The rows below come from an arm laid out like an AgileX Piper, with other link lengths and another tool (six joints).
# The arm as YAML. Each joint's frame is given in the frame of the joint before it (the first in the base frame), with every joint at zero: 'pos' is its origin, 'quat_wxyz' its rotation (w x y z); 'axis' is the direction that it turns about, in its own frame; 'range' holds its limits. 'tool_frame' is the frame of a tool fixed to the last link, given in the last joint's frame.
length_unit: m
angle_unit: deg
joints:
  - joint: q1
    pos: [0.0, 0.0, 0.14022]
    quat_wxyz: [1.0, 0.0, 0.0, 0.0]
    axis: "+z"
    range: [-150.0, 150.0]
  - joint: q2
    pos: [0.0, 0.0, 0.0]
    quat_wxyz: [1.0, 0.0, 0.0, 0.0]
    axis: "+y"
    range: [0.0, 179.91]
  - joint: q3
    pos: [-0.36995, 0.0, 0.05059]
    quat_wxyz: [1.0, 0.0, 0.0, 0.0]
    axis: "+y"
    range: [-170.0, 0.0]
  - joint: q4
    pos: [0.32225, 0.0, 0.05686]
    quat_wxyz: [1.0, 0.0, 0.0, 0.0]
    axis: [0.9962, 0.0, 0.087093]
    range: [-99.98, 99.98]
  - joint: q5
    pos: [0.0, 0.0, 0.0]
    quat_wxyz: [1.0, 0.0, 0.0, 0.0]
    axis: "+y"
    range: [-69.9, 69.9]
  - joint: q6
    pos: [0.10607, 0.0, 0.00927]
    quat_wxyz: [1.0, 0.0, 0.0, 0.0]
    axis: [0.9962, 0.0, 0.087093]
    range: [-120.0, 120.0]
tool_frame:
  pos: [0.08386, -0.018, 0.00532]
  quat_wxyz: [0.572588, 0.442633, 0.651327, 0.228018]
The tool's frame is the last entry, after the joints.
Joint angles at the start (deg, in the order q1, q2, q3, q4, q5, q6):
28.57, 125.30, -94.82, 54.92, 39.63, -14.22
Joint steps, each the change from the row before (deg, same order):
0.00, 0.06, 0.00, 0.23, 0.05, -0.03
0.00, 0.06, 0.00, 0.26, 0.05, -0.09
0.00, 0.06, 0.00, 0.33, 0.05, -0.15
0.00, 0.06, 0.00, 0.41, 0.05, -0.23
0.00, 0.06, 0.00, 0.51, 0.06, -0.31
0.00, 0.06, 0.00, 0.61, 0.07, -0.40
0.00, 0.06, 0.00, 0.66, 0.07, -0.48
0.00, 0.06, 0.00, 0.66, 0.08, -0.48
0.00, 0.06, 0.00, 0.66, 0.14, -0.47
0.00, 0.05, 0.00, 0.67, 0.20, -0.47
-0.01, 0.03, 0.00, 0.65, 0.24, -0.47
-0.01, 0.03, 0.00, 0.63, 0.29, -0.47
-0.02, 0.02, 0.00, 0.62, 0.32, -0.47
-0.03, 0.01, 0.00, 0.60, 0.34, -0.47
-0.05, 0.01, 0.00, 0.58, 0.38, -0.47
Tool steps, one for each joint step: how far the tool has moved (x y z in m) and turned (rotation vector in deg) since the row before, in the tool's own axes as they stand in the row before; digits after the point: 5 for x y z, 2 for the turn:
0.00019, 0.00001, 0.00056, -0.02, 0.19, 0.11
0.00023, 0.00006, 0.00054, -0.04, 0.19, 0.07
0.00032, 0.00017, 0.00051, -0.07, 0.22, 0.06
0.00043, 0.00030, 0.00047, -0.11, 0.24, 0.03
0.00059, 0.00044, 0.00043, -0.15, 0.29, 0.00
0.00075, 0.00058, 0.00039, -0.20, 0.33, -0.03
0.00080, 0.00067, 0.00036, -0.22, 0.33, -0.07
0.00082, 0.00066, 0.00036, -0.22, 0.33, -0.08
0.00097, 0.00055, 0.00041, -0.18, 0.38, -0.08
0.00118, 0.00049, 0.00035, -0.16, 0.42, -0.10
0.00125, 0.00047, 0.00014, -0.15, 0.43, -0.13
0.00135, 0.00036, 0.00018, -0.12, 0.45, -0.16
0.00137, 0.00034, 0.00004, -0.11, 0.46, -0.17
0.00134, 0.00032, -0.00009, -0.11, 0.46, -0.19
0.00122, 0.00023, -0.00018, -0.09, 0.47, -0.20

